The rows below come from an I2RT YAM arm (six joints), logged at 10 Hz.
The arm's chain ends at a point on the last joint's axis. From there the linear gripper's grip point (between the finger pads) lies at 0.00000 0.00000 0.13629 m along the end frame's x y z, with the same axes.
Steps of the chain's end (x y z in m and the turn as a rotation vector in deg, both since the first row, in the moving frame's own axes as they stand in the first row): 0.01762, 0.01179, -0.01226, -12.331, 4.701, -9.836; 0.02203, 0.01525, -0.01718, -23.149, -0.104, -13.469; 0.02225, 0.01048, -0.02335, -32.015, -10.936, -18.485; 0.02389, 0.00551, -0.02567, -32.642, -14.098, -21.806; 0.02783, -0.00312, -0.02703, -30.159, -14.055, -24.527; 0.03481, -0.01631, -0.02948, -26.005, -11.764, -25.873; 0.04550, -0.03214, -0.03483, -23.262, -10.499, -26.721
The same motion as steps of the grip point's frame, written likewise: 0.03115, 0.03977, -0.01585, -12.331, 4.701, -9.836; 0.02815, 0.06836, -0.02810, -23.149, -0.104, -13.469; 0.00998, 0.08506, -0.04623, -32.015, -10.936, -18.485; 0.00737, 0.08258, -0.05077, -32.642, -14.098, -21.806; 0.01192, 0.06941, -0.04903, -30.159, -14.055, -24.527; 0.02234, 0.04708, -0.04576, -26.005, -11.764, -25.873; 0.03468, 0.02506, -0.04789, -23.262, -10.499, -26.721
